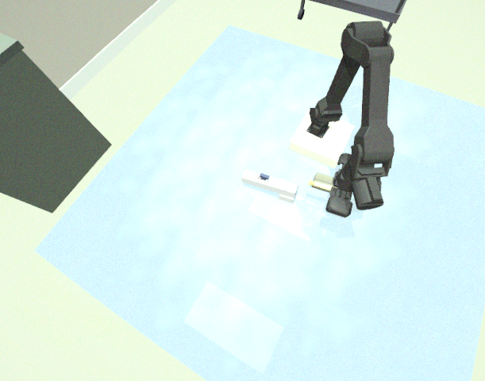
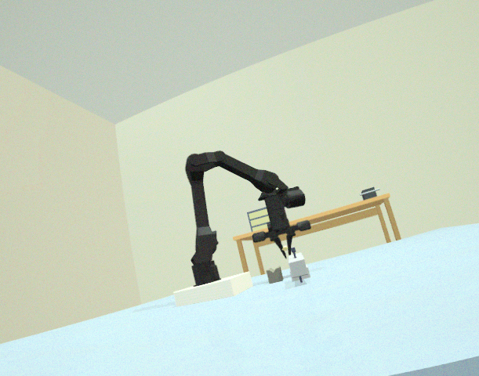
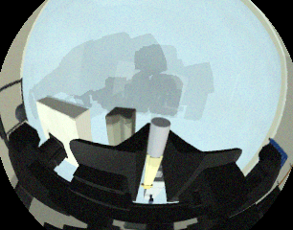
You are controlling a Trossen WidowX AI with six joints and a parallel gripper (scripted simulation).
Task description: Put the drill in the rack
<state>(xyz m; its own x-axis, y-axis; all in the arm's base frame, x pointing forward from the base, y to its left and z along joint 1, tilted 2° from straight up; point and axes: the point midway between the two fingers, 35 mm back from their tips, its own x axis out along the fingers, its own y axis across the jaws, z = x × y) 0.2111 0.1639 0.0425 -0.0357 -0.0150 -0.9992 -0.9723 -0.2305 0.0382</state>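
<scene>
Right now the small grey-brown rack is 4 cm behind my gripper tip, 5 cm to the right of it and 4 cm below it. Round my gripper tip: pale drill (1 cm ahead, 4 cm to the right, 3 cm above); then small dark key (7 cm ahead, 22 cm to the right, 1 cm below).
</scene>
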